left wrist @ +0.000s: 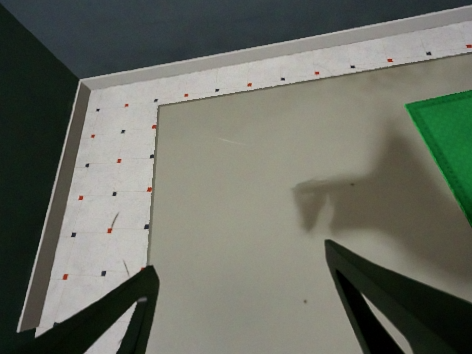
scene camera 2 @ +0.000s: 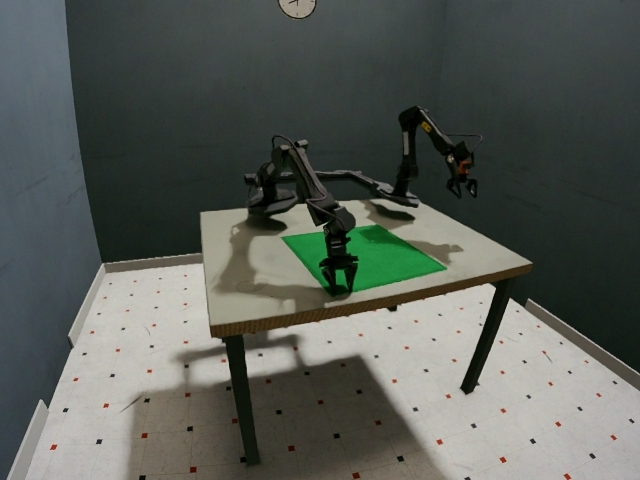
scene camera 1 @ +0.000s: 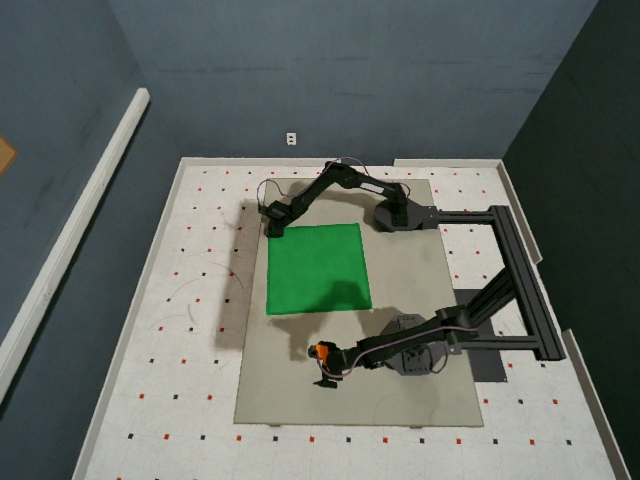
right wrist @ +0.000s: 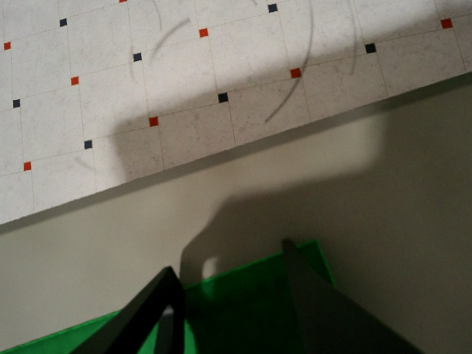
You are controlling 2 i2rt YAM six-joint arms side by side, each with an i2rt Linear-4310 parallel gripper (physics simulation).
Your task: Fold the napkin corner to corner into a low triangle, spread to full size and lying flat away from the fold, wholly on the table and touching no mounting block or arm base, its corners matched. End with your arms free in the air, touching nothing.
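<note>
The green napkin (scene camera 1: 310,268) (scene camera 2: 392,263) (left wrist: 452,125) (right wrist: 240,300) lies flat and unfolded as a square on the table. My right gripper (scene camera 1: 274,236) (scene camera 2: 342,292) (right wrist: 230,264) is low at the napkin's upper left corner in scene camera 1, the near corner in scene camera 2. Its fingers are partly closed, with a clear gap between them and no cloth pinched; whether the tips touch the cloth I cannot tell. My left gripper (scene camera 1: 313,367) (scene camera 2: 466,196) (left wrist: 237,261) is wide open and empty, high above the table, away from the napkin.
The table (scene camera 1: 289,403) (scene camera 2: 232,304) ends close past the napkin's left side in scene camera 1. The right arm's base (scene camera 1: 385,214) and the left arm's base (scene camera 1: 395,364) stand to the right, joined to a dark frame (scene camera 1: 527,289). Arm shadows fall on the table and napkin.
</note>
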